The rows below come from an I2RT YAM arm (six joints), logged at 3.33 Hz.
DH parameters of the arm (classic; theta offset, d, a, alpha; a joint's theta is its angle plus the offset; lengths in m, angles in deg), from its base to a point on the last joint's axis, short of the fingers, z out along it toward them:
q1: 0 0.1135 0.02 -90
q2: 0 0 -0.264 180
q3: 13.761 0 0.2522 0
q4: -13.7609 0 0.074 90
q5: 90 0 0 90
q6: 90 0.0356 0 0
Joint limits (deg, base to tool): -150..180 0..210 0..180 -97..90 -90..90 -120..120
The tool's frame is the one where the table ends.
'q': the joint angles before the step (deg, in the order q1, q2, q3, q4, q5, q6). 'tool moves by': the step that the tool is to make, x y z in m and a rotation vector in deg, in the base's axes. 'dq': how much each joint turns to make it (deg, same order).
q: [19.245, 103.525, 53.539, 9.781, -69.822, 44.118]
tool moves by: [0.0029, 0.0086, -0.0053, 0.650, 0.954, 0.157]
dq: [1.156, 1.883, 0.007, 4.866, 0.195, 3.909]
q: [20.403, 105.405, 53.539, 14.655, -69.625, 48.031]
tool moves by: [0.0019, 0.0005, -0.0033, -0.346, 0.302, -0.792]
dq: [-0.004, 0.742, -0.004, 1.132, 0.761, 0.845]
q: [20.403, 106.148, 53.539, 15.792, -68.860, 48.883]
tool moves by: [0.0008, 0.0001, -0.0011, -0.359, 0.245, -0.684]
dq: [-0.004, 0.214, -0.016, 0.397, 0.695, 0.560]
